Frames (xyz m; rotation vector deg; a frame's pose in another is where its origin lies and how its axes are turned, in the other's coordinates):
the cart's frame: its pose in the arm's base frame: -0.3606 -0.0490 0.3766 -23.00 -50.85 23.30
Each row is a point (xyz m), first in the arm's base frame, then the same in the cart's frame.
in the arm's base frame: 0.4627 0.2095 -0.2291
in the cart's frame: 0.1965 0.3776 -0.9645
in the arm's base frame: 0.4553 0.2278 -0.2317
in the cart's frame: 0.1997 0.3957 -0.9570
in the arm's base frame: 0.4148 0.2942 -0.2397
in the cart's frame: 0.2046 0.4632 -0.9178
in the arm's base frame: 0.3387 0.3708 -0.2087
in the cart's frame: 0.2200 0.5262 -0.8261
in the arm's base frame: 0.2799 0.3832 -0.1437
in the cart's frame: 0.2356 0.5148 -0.7398
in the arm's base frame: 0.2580 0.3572 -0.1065
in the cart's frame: 0.2347 0.4780 -0.7053
